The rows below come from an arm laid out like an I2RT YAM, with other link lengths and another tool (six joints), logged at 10 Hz.
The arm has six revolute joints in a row. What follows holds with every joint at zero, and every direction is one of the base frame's.
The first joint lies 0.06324 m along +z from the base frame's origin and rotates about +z.
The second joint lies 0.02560 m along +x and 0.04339 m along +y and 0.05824 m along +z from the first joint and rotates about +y.
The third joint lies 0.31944 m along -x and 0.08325 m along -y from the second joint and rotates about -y.
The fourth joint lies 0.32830 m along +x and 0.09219 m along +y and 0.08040 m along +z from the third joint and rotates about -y.
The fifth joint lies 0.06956 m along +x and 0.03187 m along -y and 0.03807 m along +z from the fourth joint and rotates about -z.
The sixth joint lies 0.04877 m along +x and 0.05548 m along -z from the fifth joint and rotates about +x.
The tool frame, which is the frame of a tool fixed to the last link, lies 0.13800 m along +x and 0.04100 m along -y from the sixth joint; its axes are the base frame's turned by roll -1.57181, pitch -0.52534 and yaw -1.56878 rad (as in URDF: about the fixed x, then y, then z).
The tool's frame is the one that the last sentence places.
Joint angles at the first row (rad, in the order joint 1, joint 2, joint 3, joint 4, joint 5, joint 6):
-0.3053 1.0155 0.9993 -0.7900 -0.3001 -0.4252
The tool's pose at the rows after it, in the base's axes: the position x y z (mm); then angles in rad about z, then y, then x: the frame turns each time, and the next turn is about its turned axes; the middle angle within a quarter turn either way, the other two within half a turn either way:
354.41 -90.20 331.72 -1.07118 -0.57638 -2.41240
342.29 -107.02 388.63 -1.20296 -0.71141 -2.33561
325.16 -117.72 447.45 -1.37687 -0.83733 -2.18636
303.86 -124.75 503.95 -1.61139 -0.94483 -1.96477
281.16 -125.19 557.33 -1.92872 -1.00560 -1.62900
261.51 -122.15 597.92 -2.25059 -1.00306 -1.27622
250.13 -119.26 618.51 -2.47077 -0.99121 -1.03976
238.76 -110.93 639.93 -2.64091 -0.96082 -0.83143
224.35 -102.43 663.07 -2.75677 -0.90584 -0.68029
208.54 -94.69 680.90 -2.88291 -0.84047 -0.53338
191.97 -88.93 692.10 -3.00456 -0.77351 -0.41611
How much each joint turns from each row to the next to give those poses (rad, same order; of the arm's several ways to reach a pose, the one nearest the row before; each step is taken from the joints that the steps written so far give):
0.0000 -0.0401 0.0743 0.0014 0.1013 0.0148
0.0001 -0.0441 0.0708 0.0220 0.1034 0.0024
-0.0001 -0.0504 0.0554 0.0522 0.0822 -0.0091
0.0000 -0.0510 0.0357 0.0830 0.0729 -0.0262
0.0001 -0.0576 0.0015 0.1369 0.0430 -0.0347
-0.0001 -0.0524 -0.0359 0.1728 0.0207 -0.0391
0.0000 -0.0326 -0.0473 0.1404 0.0099 -0.0532
0.0000 -0.0243 -0.0298 0.1209 -0.0192 -0.0463
0.0000 -0.0141 -0.0049 0.0945 -0.0176 -0.0234
0.0001 -0.0181 -0.0272 0.1210 -0.0089 -0.0396
-0.0001 -0.0194 -0.0377 0.1209 0.0049 -0.0534

